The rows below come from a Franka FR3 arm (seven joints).
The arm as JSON. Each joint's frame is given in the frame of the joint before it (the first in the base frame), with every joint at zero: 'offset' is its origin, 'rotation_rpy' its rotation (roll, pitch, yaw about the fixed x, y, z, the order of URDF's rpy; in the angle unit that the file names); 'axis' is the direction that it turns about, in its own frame. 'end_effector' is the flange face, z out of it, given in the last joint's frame.
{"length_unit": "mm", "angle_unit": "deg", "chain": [
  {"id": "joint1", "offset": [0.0, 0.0, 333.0], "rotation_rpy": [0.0, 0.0, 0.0], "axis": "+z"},
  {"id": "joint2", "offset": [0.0, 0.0, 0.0], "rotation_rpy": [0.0, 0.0, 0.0], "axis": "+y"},
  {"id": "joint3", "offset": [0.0, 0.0, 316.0], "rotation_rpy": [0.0, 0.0, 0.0], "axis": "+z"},
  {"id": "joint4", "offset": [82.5, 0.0, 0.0], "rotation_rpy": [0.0, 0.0, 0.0], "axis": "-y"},
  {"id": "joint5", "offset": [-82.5, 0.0, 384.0], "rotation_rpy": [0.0, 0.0, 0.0], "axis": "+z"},
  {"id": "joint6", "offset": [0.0, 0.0, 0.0], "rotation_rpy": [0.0, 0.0, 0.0], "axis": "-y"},
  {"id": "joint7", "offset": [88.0, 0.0, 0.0], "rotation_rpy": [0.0, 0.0, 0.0], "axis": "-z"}
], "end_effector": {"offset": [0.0, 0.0, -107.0], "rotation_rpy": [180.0, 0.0, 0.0]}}
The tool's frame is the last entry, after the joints.
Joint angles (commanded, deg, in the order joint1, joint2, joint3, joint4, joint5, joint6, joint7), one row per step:
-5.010, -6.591, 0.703, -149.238, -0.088, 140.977, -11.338
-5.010, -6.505, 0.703, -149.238, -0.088, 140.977, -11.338
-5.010, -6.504, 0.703, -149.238, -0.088, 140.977, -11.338
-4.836, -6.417, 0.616, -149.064, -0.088, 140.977, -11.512
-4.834, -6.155, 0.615, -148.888, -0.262, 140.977, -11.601
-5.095, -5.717, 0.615, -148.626, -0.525, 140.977, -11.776
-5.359, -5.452, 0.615, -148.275, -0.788, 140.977, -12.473
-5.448, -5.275, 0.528, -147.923, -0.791, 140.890, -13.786
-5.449, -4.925, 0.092, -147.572, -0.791, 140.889, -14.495
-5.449, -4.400, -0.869, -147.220, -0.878, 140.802, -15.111
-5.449, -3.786, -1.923, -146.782, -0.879, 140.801, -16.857
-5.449, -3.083, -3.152, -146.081, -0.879, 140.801, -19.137
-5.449, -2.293, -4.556, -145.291, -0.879, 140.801, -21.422
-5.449, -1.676, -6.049, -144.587, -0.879, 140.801, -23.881
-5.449, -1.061, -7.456, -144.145, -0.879, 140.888, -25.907
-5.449, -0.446, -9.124, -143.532, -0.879, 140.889, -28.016
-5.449, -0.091, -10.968, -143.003, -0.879, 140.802, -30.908
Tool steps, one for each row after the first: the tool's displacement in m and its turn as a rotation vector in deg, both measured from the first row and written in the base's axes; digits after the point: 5 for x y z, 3 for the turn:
-0.00006, 0.00001, -0.00064, 0.008, 0.086, 0.000
-0.00006, 0.00001, -0.00065, 0.008, 0.087, 0.000
0.00103, 0.00059, -0.00014, 0.017, -0.001, 0.262
0.00196, 0.00054, -0.00093, -0.076, 0.093, 0.490
0.00315, -0.00152, -0.00248, -0.210, 0.281, 0.614
0.00502, -0.00366, -0.00215, -0.351, 0.212, 1.256
0.00685, -0.00515, -0.00127, -0.312, 0.128, 2.395
0.00852, -0.00860, -0.00159, -0.250, 0.127, 2.668
0.00945, -0.01602, -0.00340, -0.176, 0.386, 2.395
0.01078, -0.02429, -0.00522, -0.028, 0.559, 3.089
0.01335, -0.03423, -0.00603, 0.098, 0.557, 4.140
0.01592, -0.04578, -0.00699, 0.196, 0.556, 5.018
0.01764, -0.05813, -0.00719, 0.260, 0.471, 5.982
0.01768, -0.06962, -0.00902, 0.321, 0.558, 6.599
0.01780, -0.08347, -0.00985, 0.336, 0.569, 7.037
0.01662, -0.09862, -0.00929, 0.361, 0.493, 8.083

